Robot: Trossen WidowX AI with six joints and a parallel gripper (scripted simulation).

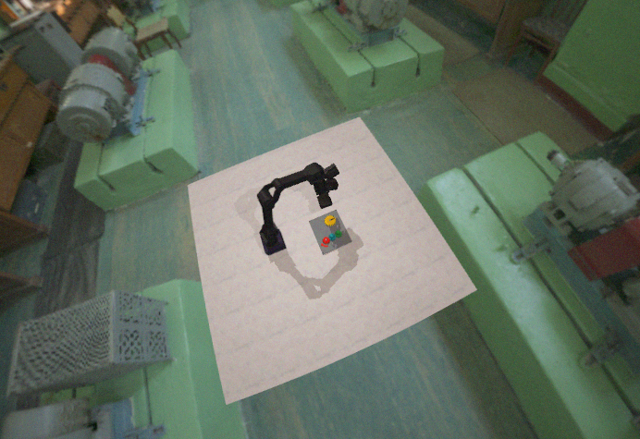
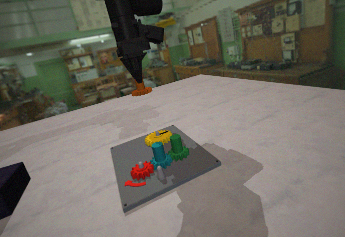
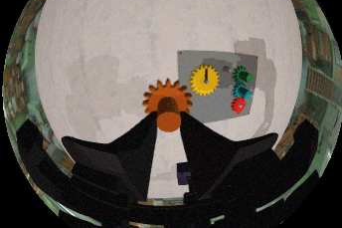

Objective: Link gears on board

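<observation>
Now: the green gear 170 mm to the right of my gripper tip, 110 mm below it and 10 mm behind it. Also, from my gripper tip: yellow gear 120 mm below, 80 mm to the right, 10 mm behind; orange gear 10 mm below; teal gear 170 mm to the right, 110 mm below, 50 mm behind.
</observation>
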